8 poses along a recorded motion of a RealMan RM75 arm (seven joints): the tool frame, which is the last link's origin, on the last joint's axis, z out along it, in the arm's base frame.
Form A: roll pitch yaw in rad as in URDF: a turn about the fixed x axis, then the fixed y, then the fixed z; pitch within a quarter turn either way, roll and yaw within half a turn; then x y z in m.
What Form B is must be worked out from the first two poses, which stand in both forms.
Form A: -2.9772, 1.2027, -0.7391, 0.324, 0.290, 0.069
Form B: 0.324, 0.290, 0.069, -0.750, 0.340, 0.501, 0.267
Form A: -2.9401, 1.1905, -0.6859, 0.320, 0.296, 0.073
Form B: 0.320, 0.296, 0.073, -0.757, 0.330, 0.497, 0.266
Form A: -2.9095, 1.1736, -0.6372, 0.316, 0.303, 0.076
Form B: 0.316, 0.303, 0.076, -0.765, 0.320, 0.492, 0.264
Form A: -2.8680, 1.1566, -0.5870, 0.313, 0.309, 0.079
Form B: 0.313, 0.309, 0.079, -0.773, 0.311, 0.485, 0.266
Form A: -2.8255, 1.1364, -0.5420, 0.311, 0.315, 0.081
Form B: 0.311, 0.315, 0.081, -0.779, 0.304, 0.477, 0.270
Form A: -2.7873, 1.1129, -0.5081, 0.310, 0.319, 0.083
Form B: 0.310, 0.319, 0.083, -0.786, 0.300, 0.466, 0.275
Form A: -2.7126, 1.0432, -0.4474, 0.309, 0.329, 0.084
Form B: 0.309, 0.329, 0.084, -0.803, 0.291, 0.434, 0.288
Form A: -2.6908, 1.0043, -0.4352, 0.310, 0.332, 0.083
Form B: 0.310, 0.332, 0.083, -0.811, 0.289, 0.416, 0.293
